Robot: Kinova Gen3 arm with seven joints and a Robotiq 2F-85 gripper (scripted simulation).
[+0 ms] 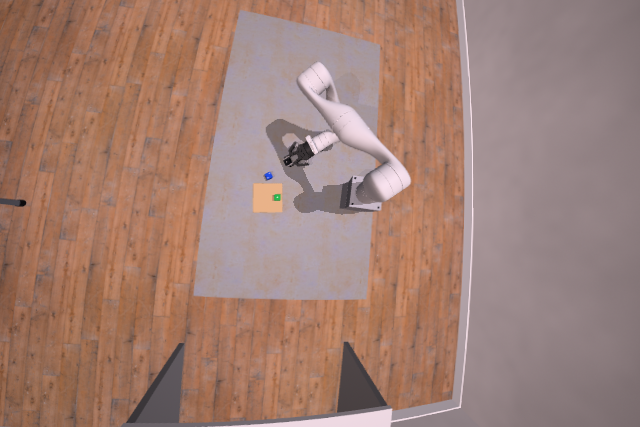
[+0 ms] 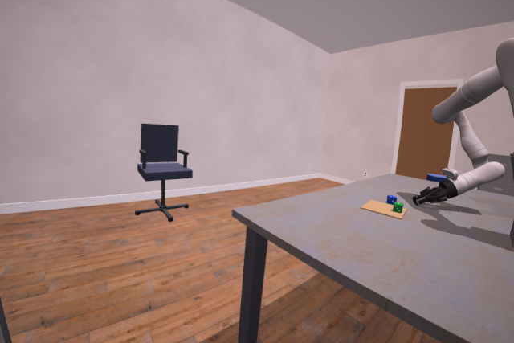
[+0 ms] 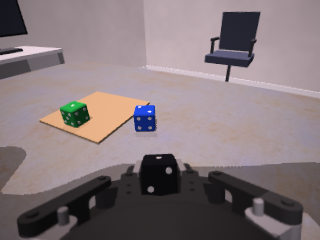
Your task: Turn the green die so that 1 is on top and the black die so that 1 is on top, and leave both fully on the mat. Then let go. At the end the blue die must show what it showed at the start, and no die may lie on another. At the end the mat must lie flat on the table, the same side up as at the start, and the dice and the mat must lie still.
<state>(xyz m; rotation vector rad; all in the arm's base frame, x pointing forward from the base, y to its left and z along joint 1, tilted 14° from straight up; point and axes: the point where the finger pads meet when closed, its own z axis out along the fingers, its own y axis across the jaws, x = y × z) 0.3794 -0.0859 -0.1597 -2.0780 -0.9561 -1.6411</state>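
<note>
Now: the black die right at my hand. Also, from my hand: blue die: 70 mm ahead, 100 mm to the left, 10 mm below; then tan mat: 50 mm ahead, 200 mm to the left, 20 mm below; then green die: 10 mm ahead, 190 mm to the left, 10 mm below.
</note>
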